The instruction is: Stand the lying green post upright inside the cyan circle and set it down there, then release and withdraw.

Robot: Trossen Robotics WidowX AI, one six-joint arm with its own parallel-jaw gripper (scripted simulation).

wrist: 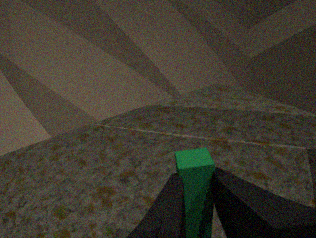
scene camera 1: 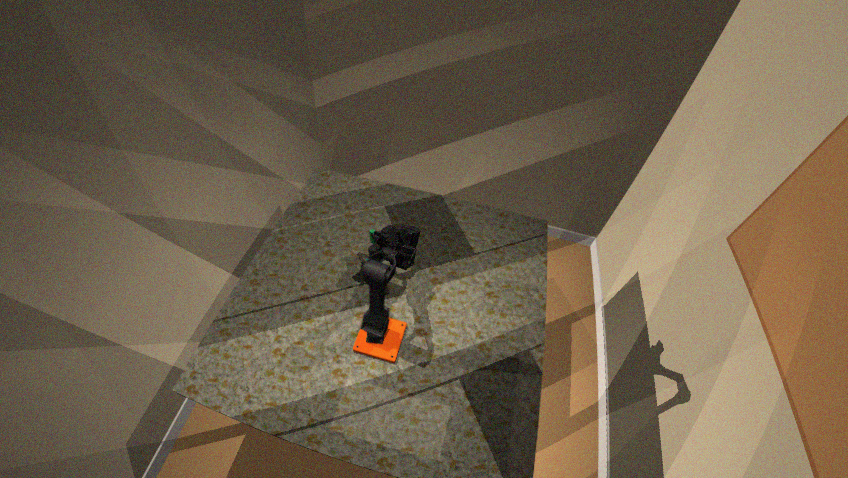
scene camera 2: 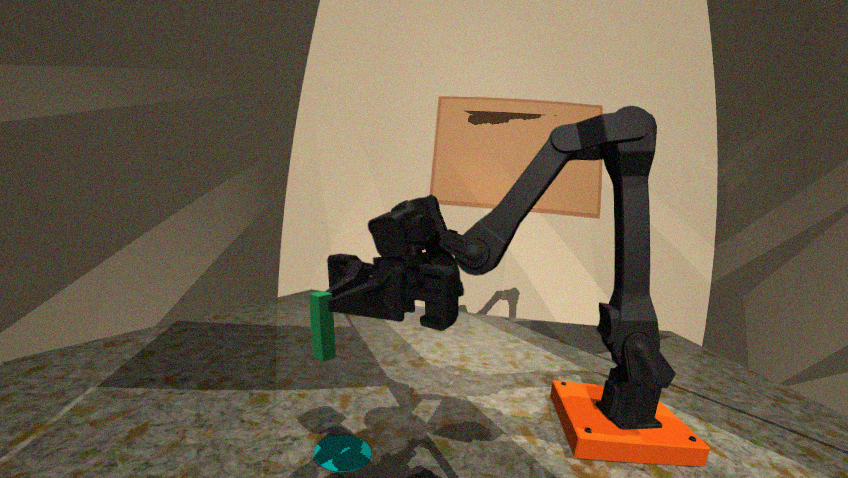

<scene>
The gripper (scene camera 2: 322, 304) holds a green post (scene camera 2: 321, 319).
The gripper shows as well in the wrist view (wrist: 195, 178).
</scene>
